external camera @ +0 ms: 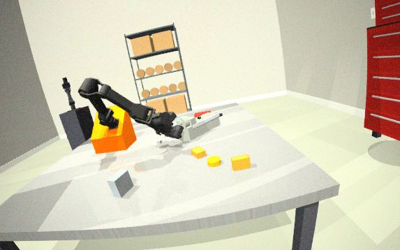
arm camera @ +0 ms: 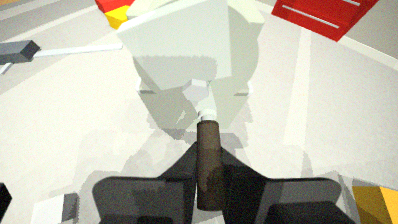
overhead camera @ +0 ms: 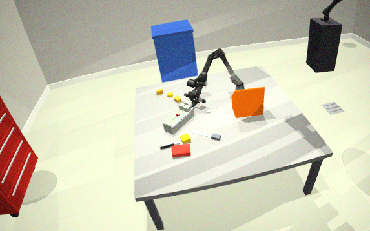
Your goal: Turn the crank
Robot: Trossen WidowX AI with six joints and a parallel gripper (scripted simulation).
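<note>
My gripper tip is 10 mm past the dark brown crank handle, 10 mm to the left of it and 30 mm below it. Also, from my gripper tip: yellow block 60 mm ahead, 330 mm to the left, 20 mm below; then grey cube 160 mm behind, 390 mm to the right; then red pointer 110 mm ahead, 140 mm to the left, 50 mm above.
</note>
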